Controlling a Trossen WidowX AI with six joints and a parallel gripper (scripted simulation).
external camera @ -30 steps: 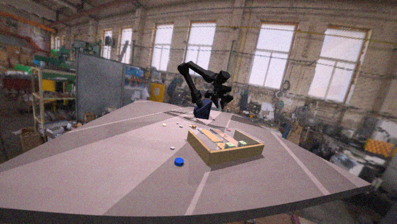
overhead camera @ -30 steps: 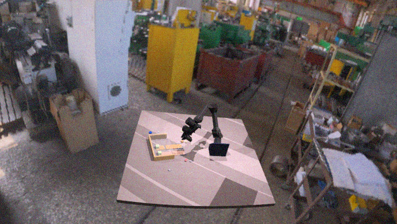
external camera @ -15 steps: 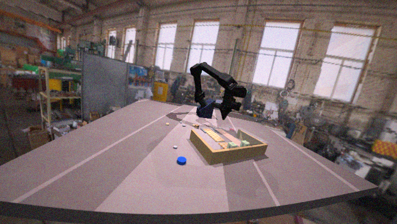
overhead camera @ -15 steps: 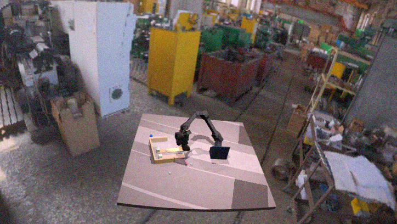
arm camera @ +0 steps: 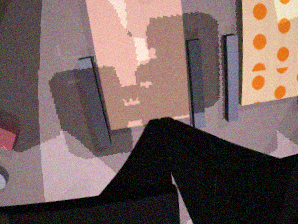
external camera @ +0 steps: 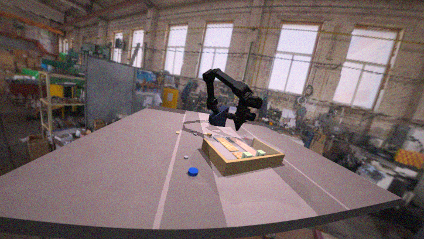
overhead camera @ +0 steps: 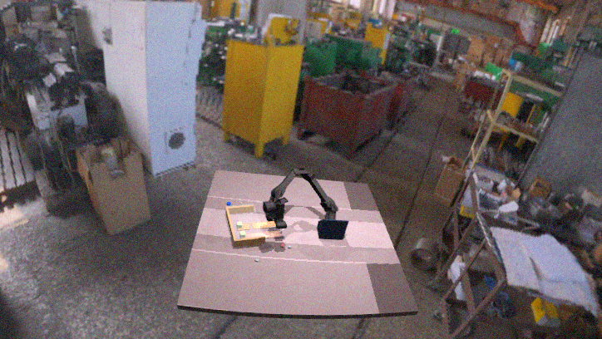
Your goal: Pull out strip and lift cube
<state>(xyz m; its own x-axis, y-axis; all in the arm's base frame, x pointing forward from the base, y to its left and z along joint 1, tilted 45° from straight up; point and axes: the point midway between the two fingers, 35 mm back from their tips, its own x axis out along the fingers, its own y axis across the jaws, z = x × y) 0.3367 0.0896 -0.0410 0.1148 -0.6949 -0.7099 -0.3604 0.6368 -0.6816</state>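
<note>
Now: gripper tip 9 cm short of the pale strip, 6 cm above it and 4 cm to the right of it. The rest, counted from my gripper tip: blue disc (36 cm ahead, 23 cm to the right, 6 cm below).
</note>
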